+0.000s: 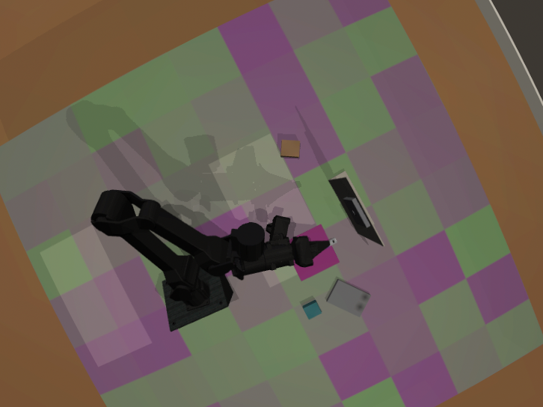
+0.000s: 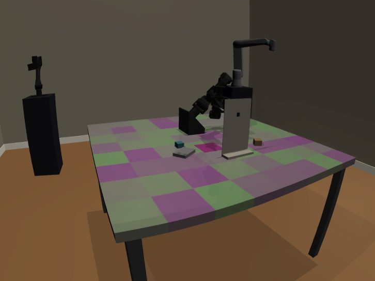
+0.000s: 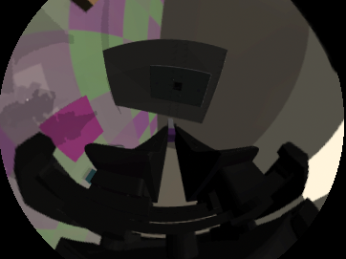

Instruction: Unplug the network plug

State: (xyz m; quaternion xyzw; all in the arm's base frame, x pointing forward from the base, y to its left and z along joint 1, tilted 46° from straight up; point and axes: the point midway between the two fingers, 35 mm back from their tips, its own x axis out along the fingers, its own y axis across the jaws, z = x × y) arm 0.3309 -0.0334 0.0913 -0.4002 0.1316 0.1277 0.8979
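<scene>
The magenta marked square is 40 mm behind my gripper tip, 40 mm to the right of it and 210 mm below it. From my gripper tip the other things lie so: upright panel 100 mm ahead, 50 mm to the left, 90 mm below; flat grey plate 20 mm ahead, 200 mm to the right, 210 mm below; teal cube 90 mm behind, 200 mm to the right, 200 mm below.
</scene>
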